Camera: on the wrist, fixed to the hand. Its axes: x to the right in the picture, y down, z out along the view.
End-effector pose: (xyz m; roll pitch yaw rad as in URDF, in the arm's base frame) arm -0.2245 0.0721 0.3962 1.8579 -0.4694 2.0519
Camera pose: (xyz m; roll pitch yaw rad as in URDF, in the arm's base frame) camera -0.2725 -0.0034 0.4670 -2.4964 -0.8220 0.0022
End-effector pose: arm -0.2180 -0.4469 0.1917 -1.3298 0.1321 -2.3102
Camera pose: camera -0.2657 -0.3786 0.1137 0.1471 0.9646 -0.6389
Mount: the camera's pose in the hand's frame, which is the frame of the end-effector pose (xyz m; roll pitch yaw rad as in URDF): -0.0079 0.0580 -0.0979 0.0090 -0.3621 1.5156
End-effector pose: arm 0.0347 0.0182 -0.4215 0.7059 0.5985 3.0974
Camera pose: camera 0.0572 -0.0906 -0.4475 0.9748 -0.7672 -2.4544
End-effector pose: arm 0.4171 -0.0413 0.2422 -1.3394 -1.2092 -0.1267
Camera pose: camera 0.4772 -0.1316 0.2069 -1.3757 0.2470 0.4877
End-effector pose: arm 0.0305 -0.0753 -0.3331 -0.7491 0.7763 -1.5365
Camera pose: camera 0.0035 0.0074 -0.4069 0.7934 0.3097 0.2749
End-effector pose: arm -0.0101 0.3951 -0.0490 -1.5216 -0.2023 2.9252
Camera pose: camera 0.0055 0.4889 -0.1121 -0.5727 1.0890 -2.3176
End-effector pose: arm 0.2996 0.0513 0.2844 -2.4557 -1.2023 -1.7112
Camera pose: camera 0.1993 0.1051 0.2911 -1.7688 0.2668 -2.2539
